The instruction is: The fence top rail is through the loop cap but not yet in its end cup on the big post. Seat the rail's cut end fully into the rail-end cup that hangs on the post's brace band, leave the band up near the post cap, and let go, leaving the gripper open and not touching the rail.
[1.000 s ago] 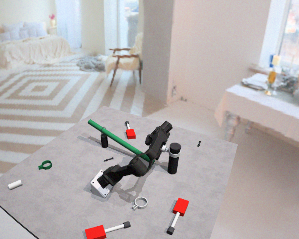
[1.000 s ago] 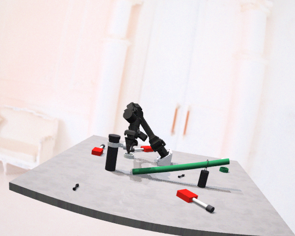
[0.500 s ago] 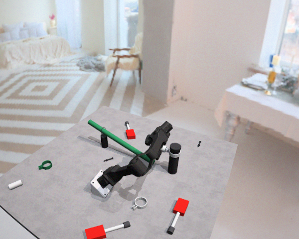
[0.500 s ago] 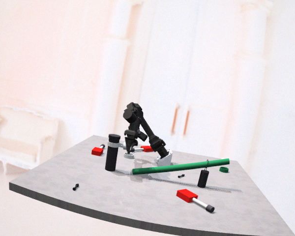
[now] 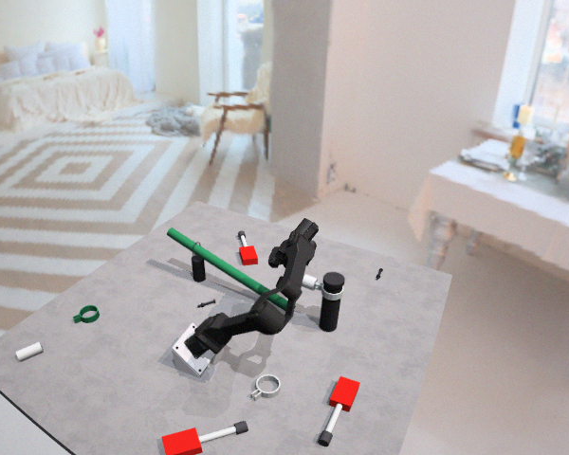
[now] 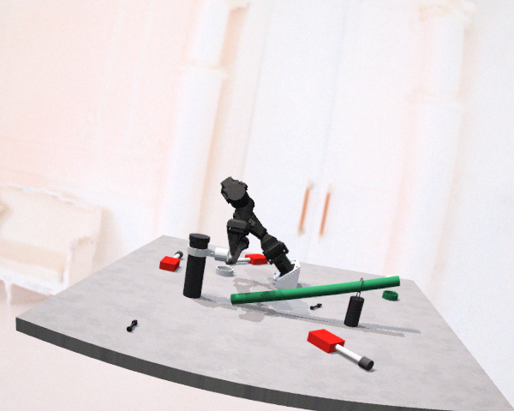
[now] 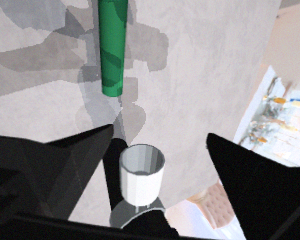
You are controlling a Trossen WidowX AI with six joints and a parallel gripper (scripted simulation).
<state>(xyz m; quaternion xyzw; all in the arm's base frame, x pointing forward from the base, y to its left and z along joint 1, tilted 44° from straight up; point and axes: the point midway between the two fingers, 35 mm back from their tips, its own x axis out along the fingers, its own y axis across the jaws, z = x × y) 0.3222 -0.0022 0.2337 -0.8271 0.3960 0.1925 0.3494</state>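
Right now the white rail-end cup is 20 mm behind my gripper tip and 50 mm to the right of it. From my gripper tip the other things lie so: small black post 40 mm behind, 410 mm to the left, 50 mm below; white cylinder 680 mm behind, 630 mm to the left, 140 mm below.
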